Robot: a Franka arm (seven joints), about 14 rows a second.
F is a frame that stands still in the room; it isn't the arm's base.
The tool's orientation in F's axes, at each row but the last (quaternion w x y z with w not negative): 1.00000 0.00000 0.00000 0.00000; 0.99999 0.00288 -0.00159 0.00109; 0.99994 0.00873 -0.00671 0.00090; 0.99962 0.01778 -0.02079 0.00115; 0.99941 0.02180 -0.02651 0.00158; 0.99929 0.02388 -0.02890 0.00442; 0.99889 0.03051 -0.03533 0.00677
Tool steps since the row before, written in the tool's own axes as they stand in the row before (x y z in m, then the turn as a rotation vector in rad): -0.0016 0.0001 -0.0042 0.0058 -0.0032 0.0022; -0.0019 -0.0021 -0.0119 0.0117 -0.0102 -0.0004; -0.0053 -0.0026 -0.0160 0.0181 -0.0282 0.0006; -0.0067 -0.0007 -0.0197 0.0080 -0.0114 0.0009; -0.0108 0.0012 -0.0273 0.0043 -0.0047 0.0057; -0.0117 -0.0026 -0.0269 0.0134 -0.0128 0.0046; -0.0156 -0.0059 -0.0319 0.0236 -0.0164 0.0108
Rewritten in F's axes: -0.0016 0.0001 -0.0042 0.0058 -0.0032 0.0022; -0.0019 -0.0020 -0.0119 0.0117 -0.0102 -0.0004; -0.0051 -0.0023 -0.0161 0.0181 -0.0282 0.0004; -0.0059 0.0000 -0.0200 0.0080 -0.0114 0.0008; -0.0093 0.0024 -0.0278 0.0040 -0.0049 0.0057; -0.0101 -0.0014 -0.0276 0.0132 -0.0129 0.0048; -0.0132 -0.0041 -0.0332 0.0230 -0.0168 0.0114
